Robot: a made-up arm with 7 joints.
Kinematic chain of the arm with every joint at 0, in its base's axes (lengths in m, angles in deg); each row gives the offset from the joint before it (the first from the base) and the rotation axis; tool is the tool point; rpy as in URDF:
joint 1: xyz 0 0 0.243 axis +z
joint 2: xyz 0 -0.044 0.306 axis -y
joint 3: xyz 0 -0.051 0.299 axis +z
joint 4: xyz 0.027 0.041 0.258 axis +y
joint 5: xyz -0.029 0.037 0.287 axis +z
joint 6: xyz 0 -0.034 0.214 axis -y
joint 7: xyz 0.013 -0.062 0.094 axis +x
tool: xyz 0 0 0 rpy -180 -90 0
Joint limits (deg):
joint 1: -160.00..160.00
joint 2: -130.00..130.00
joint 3: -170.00..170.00
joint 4: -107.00..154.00
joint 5: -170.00..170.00
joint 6: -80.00..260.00
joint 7: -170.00..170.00
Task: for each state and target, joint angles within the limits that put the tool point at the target. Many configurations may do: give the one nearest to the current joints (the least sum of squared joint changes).
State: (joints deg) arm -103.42 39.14 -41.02 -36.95 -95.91 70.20 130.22
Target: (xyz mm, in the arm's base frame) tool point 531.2 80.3 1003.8
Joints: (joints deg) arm -116.63 22.08 -59.59 -79.04 -91.54 78.41 130.22
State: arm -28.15 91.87 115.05 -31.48 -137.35 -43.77 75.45
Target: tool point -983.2 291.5 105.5
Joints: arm -40.03 114.80 107.99 -19.24 -139.91 -41.95 75.45
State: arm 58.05 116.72 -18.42 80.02 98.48 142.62 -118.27
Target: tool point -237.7 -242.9 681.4
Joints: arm 42.32 122.50 5.06 130.67 108.49 146.73 -118.27
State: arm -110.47 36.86 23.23 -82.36 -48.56 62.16 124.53
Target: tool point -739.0 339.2 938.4
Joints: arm -63.66 28.88 54.36 -67.00 -42.93 53.50 124.53
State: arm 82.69 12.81 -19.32 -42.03 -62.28 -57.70 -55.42
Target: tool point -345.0 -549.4 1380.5
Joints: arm 58.09 22.43 -25.78 -27.20 -62.20 -46.48 -55.42
